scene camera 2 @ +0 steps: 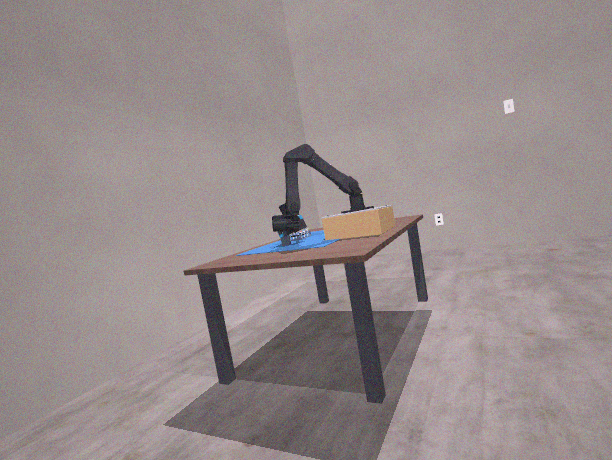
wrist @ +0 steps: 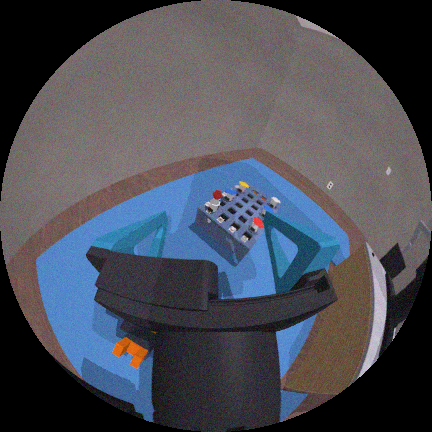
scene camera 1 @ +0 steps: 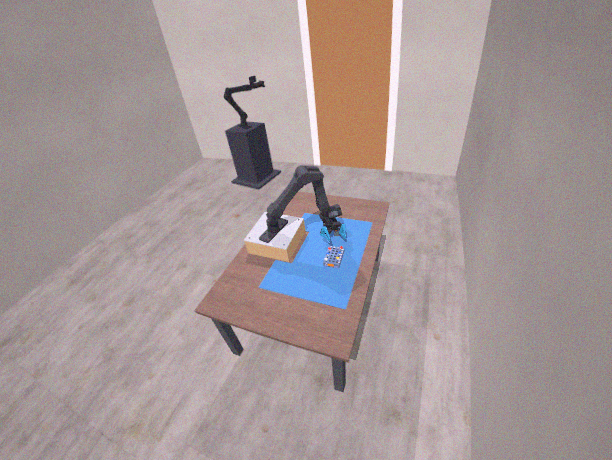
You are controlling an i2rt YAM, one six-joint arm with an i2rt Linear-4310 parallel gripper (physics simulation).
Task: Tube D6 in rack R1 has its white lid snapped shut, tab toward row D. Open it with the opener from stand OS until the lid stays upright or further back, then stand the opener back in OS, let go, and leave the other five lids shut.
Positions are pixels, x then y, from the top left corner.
Scene:
my gripper: open, touches a dark opener stand, touches an orange and black opener (wrist: 138,342)

